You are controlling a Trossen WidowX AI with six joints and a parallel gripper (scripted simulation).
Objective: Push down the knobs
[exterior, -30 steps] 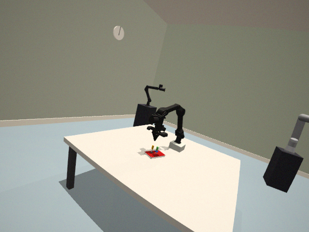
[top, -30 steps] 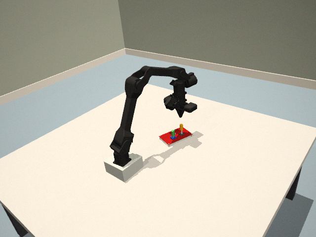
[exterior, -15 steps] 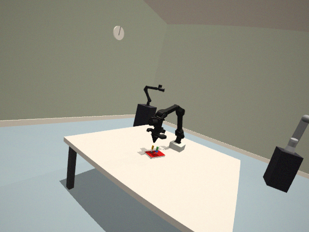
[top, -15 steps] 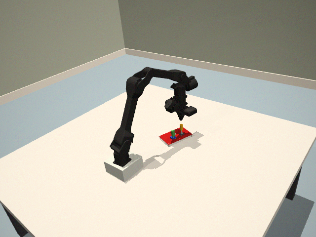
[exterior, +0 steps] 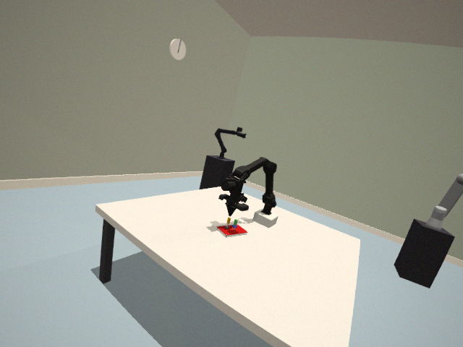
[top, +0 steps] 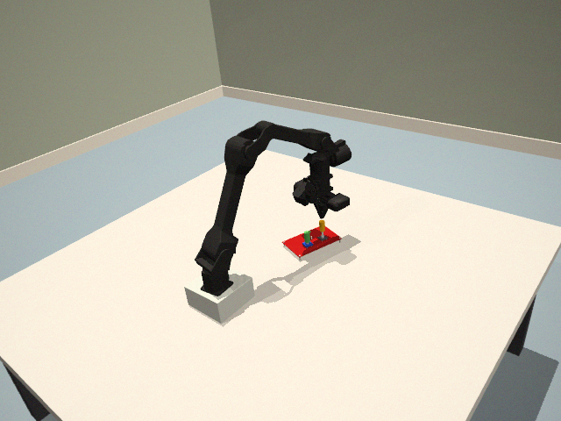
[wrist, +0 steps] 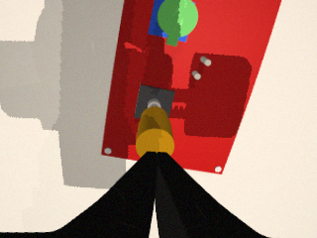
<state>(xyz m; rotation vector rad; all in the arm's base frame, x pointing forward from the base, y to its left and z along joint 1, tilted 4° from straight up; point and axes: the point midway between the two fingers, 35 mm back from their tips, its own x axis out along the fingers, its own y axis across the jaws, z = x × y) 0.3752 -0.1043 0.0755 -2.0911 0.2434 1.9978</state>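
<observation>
My gripper tip is 30 mm above the orange knob. From my gripper tip the other things lie so: green knob (50 mm behind, 40 mm below, 20 mm to the left).
</observation>
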